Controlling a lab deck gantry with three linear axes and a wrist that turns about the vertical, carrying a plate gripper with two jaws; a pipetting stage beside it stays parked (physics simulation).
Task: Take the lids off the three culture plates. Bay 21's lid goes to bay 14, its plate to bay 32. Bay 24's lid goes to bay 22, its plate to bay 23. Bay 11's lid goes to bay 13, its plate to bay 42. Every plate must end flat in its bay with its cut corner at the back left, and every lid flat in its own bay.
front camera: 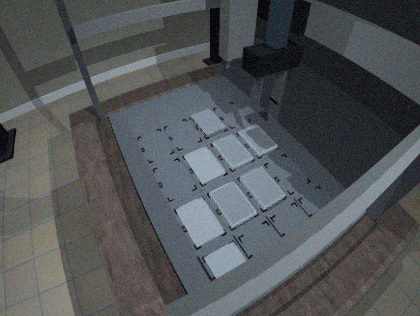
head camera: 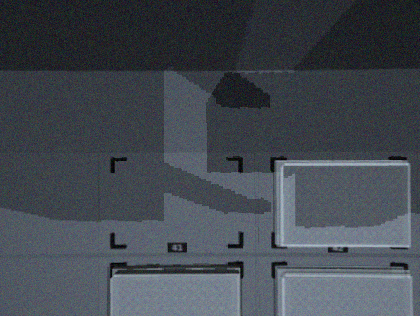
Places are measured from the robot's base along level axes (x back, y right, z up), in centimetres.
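Where they show: gripper, fingertip midpoint: (front camera: 264, 105); robot's base, origin of the base link: (front camera: 138, 138).
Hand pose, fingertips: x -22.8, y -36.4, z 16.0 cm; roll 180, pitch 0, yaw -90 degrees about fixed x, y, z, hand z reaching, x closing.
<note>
Things, the pixels of their top centre, and the offset from my fingertips.
- unlidded plate, middle of its top: (head camera: 345, 205) (front camera: 257, 138) dx +0.0, dy +0.0, dz -14.6 cm
- third plate, middle of its top: (front camera: 232, 202) dx -16.4, dy +21.4, dz -14.6 cm
- labware, middle of its top: (front camera: 208, 120) dx +16.4, dy +10.7, dz -14.6 cm
- plate-like piece, middle of its top: (front camera: 262, 185) dx -16.4, dy +10.7, dz -14.6 cm
My gripper (front camera: 266, 106) is raised at the deck's back, jaws apart, nothing between them; the jaws do not show in the head view. An unlidded plate (front camera: 257, 139) (head camera: 350, 200) lies flat in bay 42, partly shadowed. Another plate (front camera: 232, 150) (head camera: 347, 295) is in bay 32, and a third plate (front camera: 232, 204) lies flat in bay 23. Pale flat lids lie in three bays: one lid (front camera: 205, 165) in bay 22, one lid (front camera: 201, 221) in bay 13 and one lid (front camera: 226, 259) in bay 14. I cannot make out the plates' cut corners.
Bay 31 holds a pale piece of labware (front camera: 209, 122) (head camera: 175, 295), and bay 33 holds another plate-like piece (front camera: 262, 187). Corner marks of bay 41 surround its label (head camera: 177, 247). A pale rail (front camera: 320, 235) crosses the front. The pale pipetting stage (front camera: 238, 30) stands behind the deck.
</note>
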